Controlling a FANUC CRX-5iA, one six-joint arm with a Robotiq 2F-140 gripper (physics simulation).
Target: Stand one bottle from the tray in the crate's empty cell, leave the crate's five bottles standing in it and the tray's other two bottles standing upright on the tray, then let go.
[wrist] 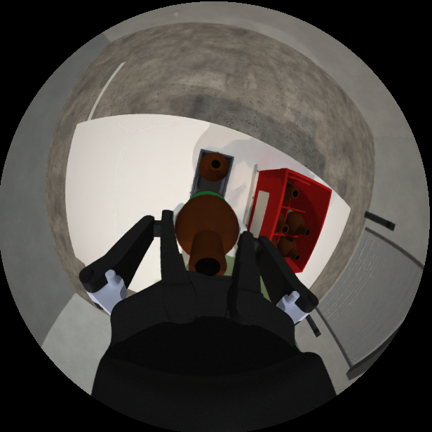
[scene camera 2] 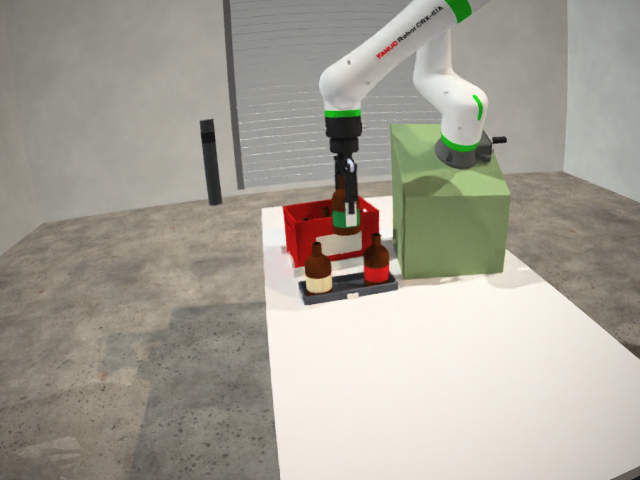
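Seen in the pictures: gripper, between the fingertips: (scene camera 2: 347, 220); arm's base, origin of its link: (scene camera 2: 456, 153).
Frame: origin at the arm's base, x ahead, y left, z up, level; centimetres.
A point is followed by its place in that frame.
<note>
My gripper (scene camera 2: 348, 210) {y 15.9, x 38.9, z -14.5 cm} (wrist: 206, 215) is shut on the green-label brown bottle (scene camera 2: 339, 219) {y 18.9, x 41.3, z -12.8 cm} (wrist: 206, 235), held upright above the tray's level and, in the scene view, in front of the crate's near wall. The red crate (scene camera 2: 302, 240) {y 3.1, x 51.2, z -24.1 cm} (wrist: 274, 181) stands behind the tray; several brown bottles (wrist: 296, 223) show in it, partly hidden by its wall and dividers. On the dark tray (scene camera 2: 338, 296) {y 21.3, x 42.8, z -34.5 cm} (wrist: 212, 188), a cream-label bottle (scene camera 2: 318, 271) {y 20.9, x 47.8, z -26.4 cm} stands upright at the left and a red-label bottle (scene camera 2: 376, 266) {y 18.1, x 31.3, z -27.9 cm} at the right. One tray bottle (wrist: 214, 167) shows in the wrist view; the held bottle hides part of the tray.
The green pedestal (scene camera 2: 452, 235) {y 15.1, x 7.1, z -22.0 cm} carrying the arm stands right of the crate and tray. The white table (scene camera 2: 413, 361) {y 53.0, x 29.5, z -35.7 cm} (wrist: 125, 175) extends toward the scene camera. The table's left edge runs close to the crate and tray. A black post (scene camera 2: 211, 165) shows at the left.
</note>
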